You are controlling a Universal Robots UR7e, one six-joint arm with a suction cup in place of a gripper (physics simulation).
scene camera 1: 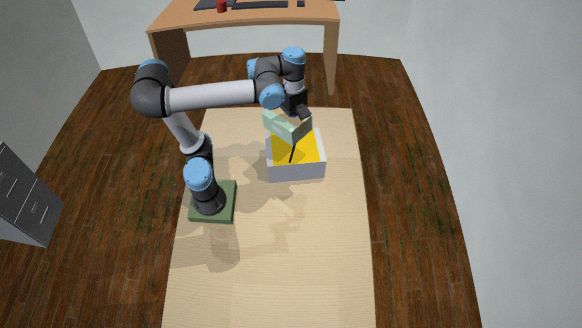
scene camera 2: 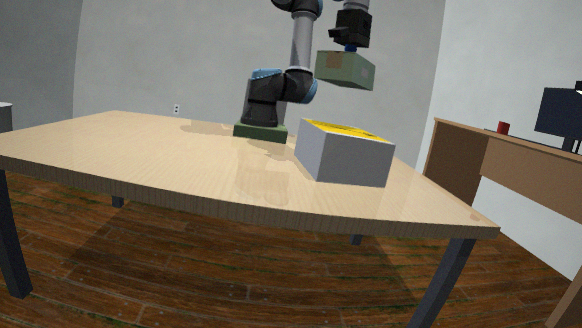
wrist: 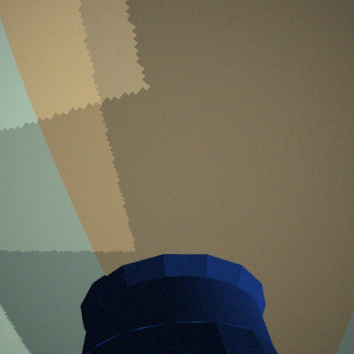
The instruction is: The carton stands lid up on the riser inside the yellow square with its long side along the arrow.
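The pale green carton (scene camera 1: 280, 129) (scene camera 2: 345, 70) hangs in the air on my suction cup (scene camera 1: 293, 116) (scene camera 2: 351, 48) (wrist: 175, 300), which sits on its upper face. Brown tape (wrist: 225, 150) covers much of that face in the wrist view. The carton hangs above the grey-white riser (scene camera 1: 296, 173) (scene camera 2: 355, 160), with a gap between them. In scene camera 1 its green side runs obliquely to the black arrow (scene camera 1: 292, 154). The yellow square (scene camera 1: 309, 151) (scene camera 2: 350, 132) is on the riser's top; the carton and arm hide part of it in scene camera 1.
The riser stands on the wooden table (scene camera 1: 300, 270) (scene camera 2: 150, 155). The arm's green base block (scene camera 1: 227, 212) (scene camera 2: 260, 132) stands beside it on the table. A brown desk (scene camera 1: 250, 21) (scene camera 2: 530, 175) with a red cup (scene camera 1: 221, 6) (scene camera 2: 503, 128) stands beyond the table.
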